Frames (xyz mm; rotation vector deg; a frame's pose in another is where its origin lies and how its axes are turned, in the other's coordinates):
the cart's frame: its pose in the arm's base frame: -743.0 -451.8 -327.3 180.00 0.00 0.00
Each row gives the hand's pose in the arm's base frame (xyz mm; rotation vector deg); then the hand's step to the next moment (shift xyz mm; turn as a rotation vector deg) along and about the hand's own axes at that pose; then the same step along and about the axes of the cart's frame.
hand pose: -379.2 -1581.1 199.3 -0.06 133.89 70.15
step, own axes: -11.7 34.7 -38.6 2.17 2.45 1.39
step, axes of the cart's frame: -14.0 11.7 -50.0 -1.86 -3.02 -0.30
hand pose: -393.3 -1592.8 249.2 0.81 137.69 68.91
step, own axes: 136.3 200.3 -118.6 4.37 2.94 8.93
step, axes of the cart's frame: -207.1 -62.3 -161.3 -0.93 -9.48 4.08
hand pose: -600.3 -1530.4 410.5 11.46 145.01 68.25
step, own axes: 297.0 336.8 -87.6 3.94 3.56 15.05
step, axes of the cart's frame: -313.9 -231.1 -239.6 1.65 -14.18 7.13
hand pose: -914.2 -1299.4 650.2 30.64 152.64 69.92
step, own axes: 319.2 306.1 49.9 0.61 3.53 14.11
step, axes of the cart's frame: -202.7 -342.3 -199.5 4.44 -12.22 6.54
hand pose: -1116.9 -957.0 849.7 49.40 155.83 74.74
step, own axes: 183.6 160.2 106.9 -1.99 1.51 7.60
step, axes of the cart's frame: -55.0 -245.4 -87.0 4.17 -5.28 4.33
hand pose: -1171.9 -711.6 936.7 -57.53 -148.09 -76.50
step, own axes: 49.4 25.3 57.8 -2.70 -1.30 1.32
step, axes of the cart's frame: -11.0 -79.4 1.4 1.67 0.95 2.65
